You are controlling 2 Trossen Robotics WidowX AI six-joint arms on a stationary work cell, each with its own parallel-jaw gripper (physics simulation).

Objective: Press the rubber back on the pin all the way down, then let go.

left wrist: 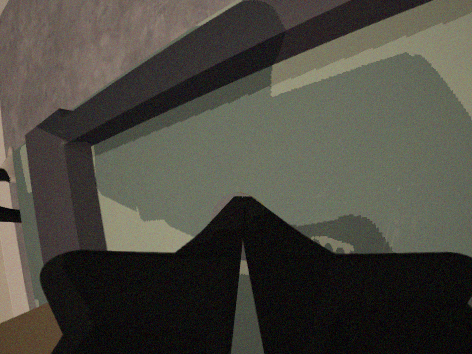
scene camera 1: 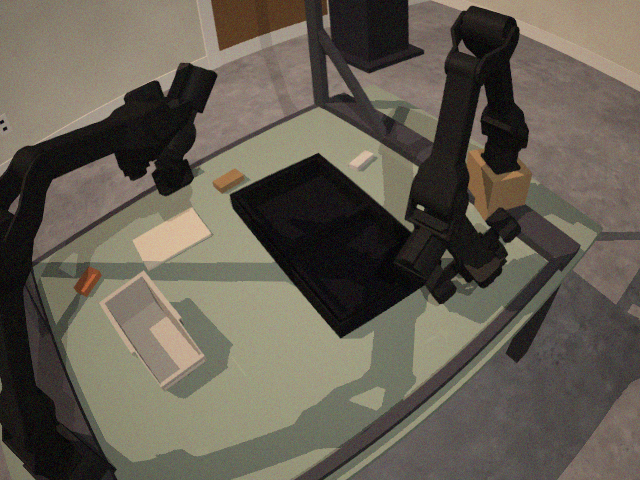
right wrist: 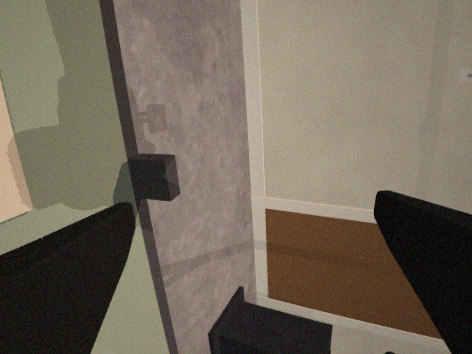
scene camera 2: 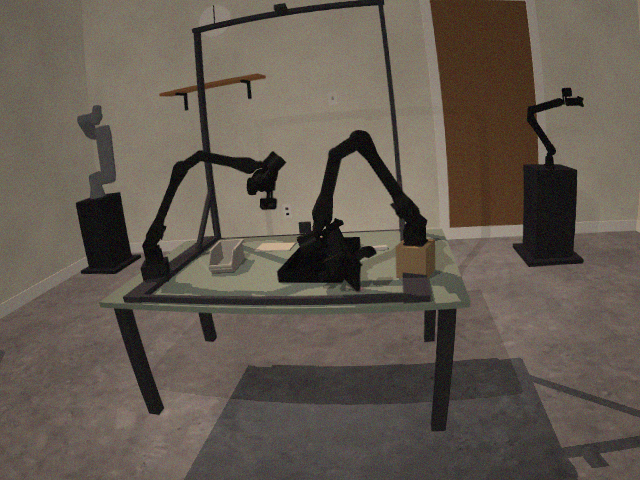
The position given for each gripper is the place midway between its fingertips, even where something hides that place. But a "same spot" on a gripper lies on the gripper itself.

left gripper: left wrist; scene camera 1 491,281; scene camera 2; not seen in the right wrist view (out of frame)
same spot on left gripper: [scene camera 2: 352,274] = [left wrist: 207,248]
